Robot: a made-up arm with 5 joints. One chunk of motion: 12 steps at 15 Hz.
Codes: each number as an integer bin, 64 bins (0 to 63) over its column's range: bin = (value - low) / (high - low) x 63, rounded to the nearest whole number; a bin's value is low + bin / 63 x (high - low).
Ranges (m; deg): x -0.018..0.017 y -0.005..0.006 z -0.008..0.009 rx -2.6..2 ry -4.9..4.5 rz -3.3..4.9
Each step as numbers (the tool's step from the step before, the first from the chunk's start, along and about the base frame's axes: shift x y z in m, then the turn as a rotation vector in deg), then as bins.
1 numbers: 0.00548 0.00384 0.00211 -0.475 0.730 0.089
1 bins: 42 51 37 29 38 26
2 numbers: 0.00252 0.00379 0.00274 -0.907 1.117 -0.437
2 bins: 37 50 40 23 40 22
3 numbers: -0.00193 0.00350 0.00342 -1.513 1.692 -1.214
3 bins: 29 49 42 15 44 16
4 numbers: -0.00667 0.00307 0.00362 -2.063 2.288 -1.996
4 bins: 20 46 43 7 48 10
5 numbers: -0.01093 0.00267 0.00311 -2.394 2.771 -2.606
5 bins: 13 44 41 3 51 5
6 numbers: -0.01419 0.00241 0.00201 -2.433 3.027 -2.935
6 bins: 7 42 37 2 53 3
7 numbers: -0.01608 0.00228 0.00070 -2.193 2.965 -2.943
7 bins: 3 42 32 6 53 3
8 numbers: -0.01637 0.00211 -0.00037 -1.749 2.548 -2.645
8 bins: 3 41 28 12 50 5
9 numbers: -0.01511 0.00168 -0.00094 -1.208 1.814 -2.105
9 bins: 5 38 26 19 45 9
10 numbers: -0.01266 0.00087 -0.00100 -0.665 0.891 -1.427
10 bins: 10 34 26 27 39 14
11 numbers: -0.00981 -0.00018 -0.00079 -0.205 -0.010 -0.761
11 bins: 15 28 27 33 33 20
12 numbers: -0.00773 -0.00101 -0.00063 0.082 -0.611 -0.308
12 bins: 18 23 27 37 29 23
